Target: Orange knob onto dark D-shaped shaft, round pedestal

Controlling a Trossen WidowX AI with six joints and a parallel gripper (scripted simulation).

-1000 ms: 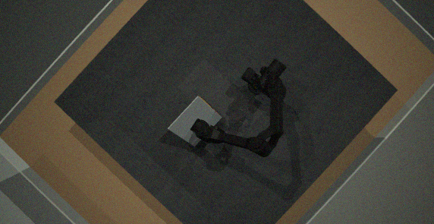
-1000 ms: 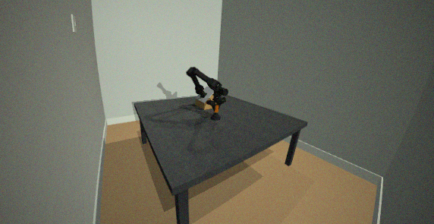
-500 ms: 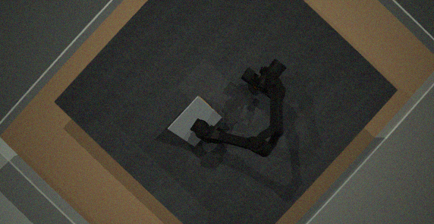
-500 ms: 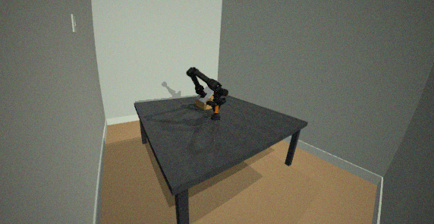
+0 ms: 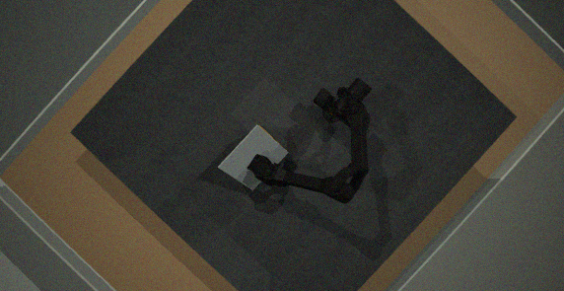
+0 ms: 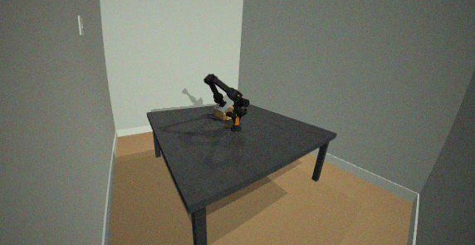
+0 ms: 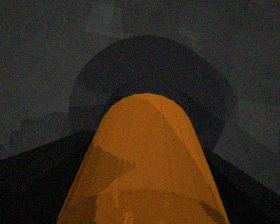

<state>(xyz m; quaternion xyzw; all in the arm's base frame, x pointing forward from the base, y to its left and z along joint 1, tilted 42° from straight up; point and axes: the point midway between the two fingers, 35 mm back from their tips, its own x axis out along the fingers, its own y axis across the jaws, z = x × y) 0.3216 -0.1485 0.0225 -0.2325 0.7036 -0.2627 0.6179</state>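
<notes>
Right now the orange knob is 20 mm above my gripper tip. Also, from my gripper tip: shaft 20 mm below.
</notes>
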